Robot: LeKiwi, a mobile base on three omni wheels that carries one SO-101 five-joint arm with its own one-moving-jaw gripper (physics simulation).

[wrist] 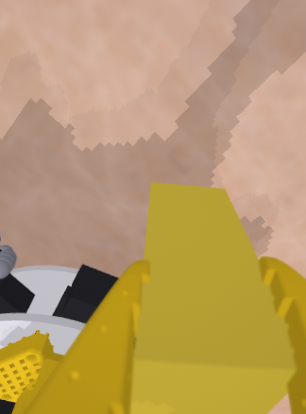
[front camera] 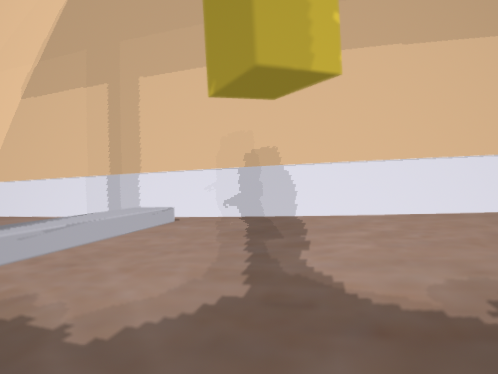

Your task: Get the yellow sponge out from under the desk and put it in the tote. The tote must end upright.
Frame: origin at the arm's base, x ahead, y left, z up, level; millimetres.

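Seen in the pictures: hand, tool point: point(wrist: 150, 275).
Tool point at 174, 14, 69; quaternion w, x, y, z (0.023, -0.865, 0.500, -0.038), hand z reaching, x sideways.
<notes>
A point is followed by its place in that frame, as x, y, z.
The yellow sponge point(front camera: 274, 47) @(138, -11, 14) point(wrist: 200, 280) @(183, 2, 73) is a tall yellow block. In the front camera view its lower end hangs at the top, well above the floor, and its upper part is cut off by the frame. In the wrist view my gripper point(wrist: 204, 267) is shut on the sponge, one jaw pressing on each side, and the far end of the sponge reaches past the tips. The gripper does not show in the front camera view. The tote and the desk cannot be made out in these views.
A grey bar point(front camera: 100, 227) @(360, 166, -74) lies on the brown floor point(front camera: 400, 260) @(235, -108, -89) at the left. A white skirting board point(front camera: 390, 187) @(484, -237, -45) and a tan wall point(front camera: 425, 110) @(479, -301, 78) stand behind. Part of my round white base point(wrist: 45, 287) @(7, 41, -57) shows at the lower left of the wrist view.
</notes>
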